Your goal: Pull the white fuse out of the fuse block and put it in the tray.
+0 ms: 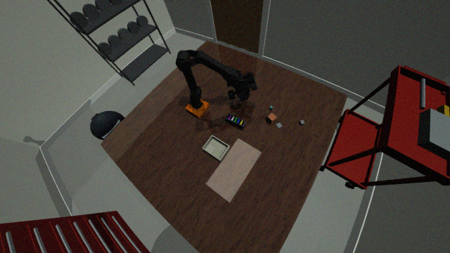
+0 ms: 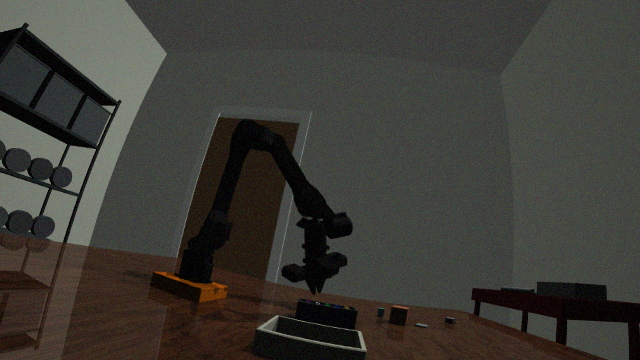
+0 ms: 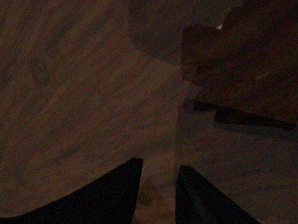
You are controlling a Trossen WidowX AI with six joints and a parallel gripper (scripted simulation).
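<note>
The white fuse lies 200 mm to the right of my gripper tip, 50 mm ahead of it and 10 mm below it. The rest, counted from my gripper tip: orange cube: 230 mm ahead, 40 mm to the right, 20 mm below; small teal piece: 190 mm ahead, 30 mm to the left, 30 mm below; yellow fuse: 190 mm to the right, 110 mm ahead, 10 mm below.
</note>
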